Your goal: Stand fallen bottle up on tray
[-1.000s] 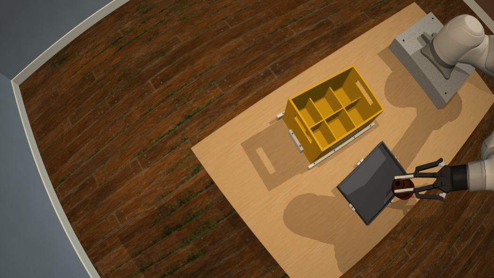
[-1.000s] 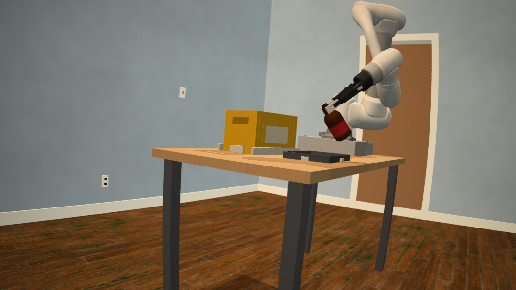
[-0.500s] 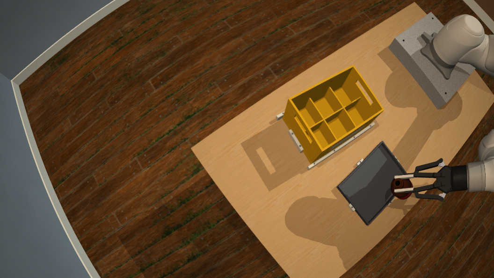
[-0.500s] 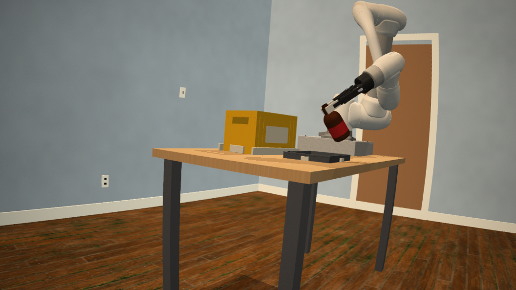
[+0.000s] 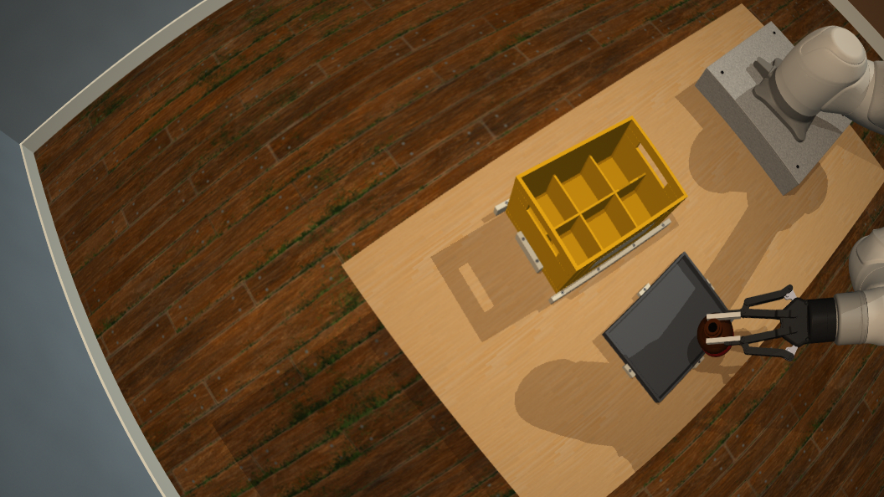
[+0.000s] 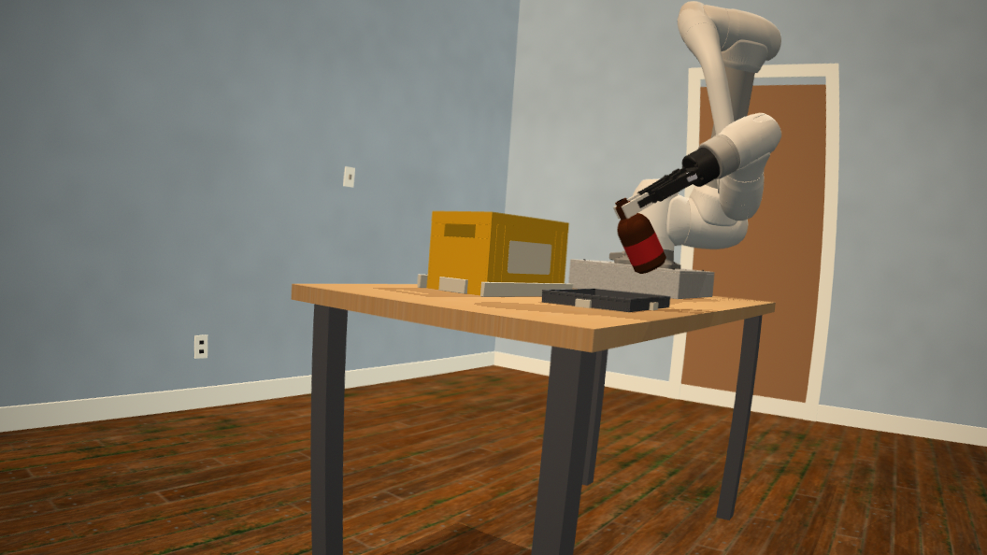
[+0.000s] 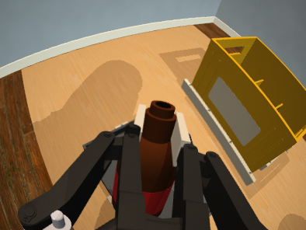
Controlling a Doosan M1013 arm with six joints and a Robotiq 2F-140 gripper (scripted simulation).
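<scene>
Right now my hand is 1 cm past the bottle, 1 cm to the right of it and 6 cm above it. The rest, counted from my hand: yellow crate: 4 cm behind, 32 cm to the right, 13 cm below; then dark grey tray: 1 cm behind, 4 cm to the right, 20 cm below.
</scene>
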